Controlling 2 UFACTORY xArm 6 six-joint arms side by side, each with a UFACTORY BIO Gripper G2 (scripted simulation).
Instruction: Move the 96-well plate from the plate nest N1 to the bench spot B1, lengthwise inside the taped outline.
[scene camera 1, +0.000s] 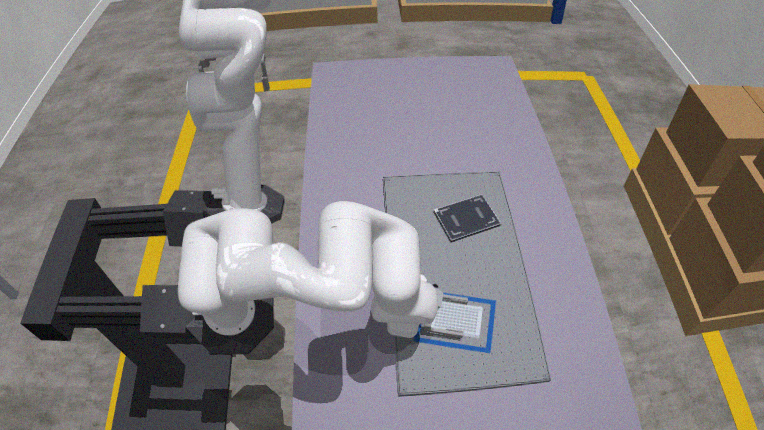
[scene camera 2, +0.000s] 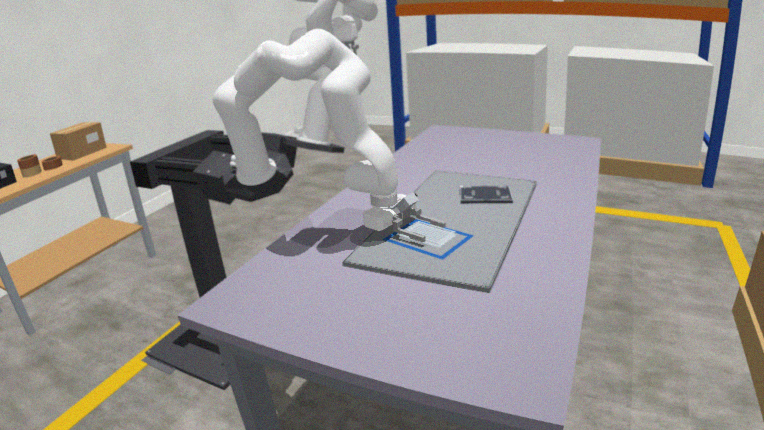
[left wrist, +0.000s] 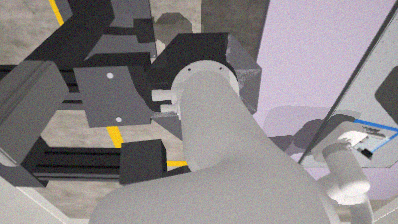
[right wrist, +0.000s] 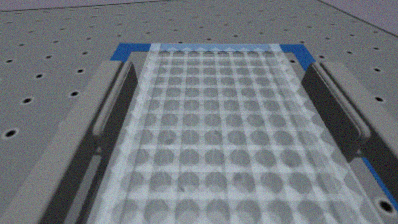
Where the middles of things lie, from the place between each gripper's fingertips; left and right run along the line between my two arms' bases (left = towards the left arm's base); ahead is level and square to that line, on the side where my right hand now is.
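Clear 96-well plate (scene camera 1: 454, 313): 1 cm below my right hand. Dark plate nest N1 (scene camera 1: 470, 221): 8 cm ahead of my right hand, 33 cm to the left of it, 2 cm below it.
From my left hand, the dark plate nest N1 is 180 mm to the right, 620 mm ahead and 380 mm below; the clear 96-well plate is 510 mm to the right, 550 mm ahead and 380 mm below.
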